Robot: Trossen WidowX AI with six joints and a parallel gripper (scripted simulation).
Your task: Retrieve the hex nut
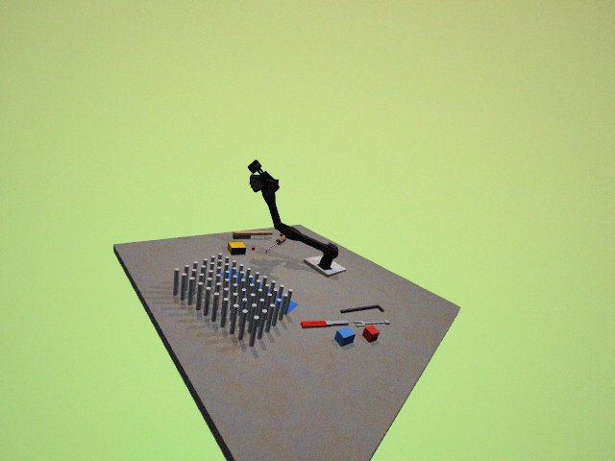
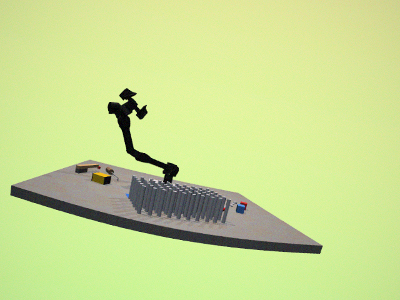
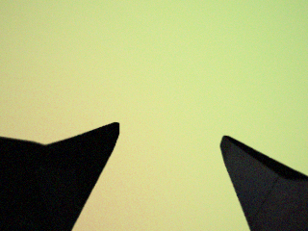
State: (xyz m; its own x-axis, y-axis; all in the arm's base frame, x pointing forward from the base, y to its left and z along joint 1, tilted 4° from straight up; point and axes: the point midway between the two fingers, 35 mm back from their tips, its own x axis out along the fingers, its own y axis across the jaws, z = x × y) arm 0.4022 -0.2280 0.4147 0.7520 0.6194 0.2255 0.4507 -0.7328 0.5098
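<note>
The brown-handled tool is 46 cm below my gripper tip, 26 cm behind it and 13 cm to the right of it. Round my gripper tip: blue taped strip 47 cm below, 24 cm to the left, 5 cm ahead; yellow block 45 cm below, 12 cm to the right, 1 cm behind; hex nut 47 cm below, 34 cm to the left, 19 cm ahead.
</note>
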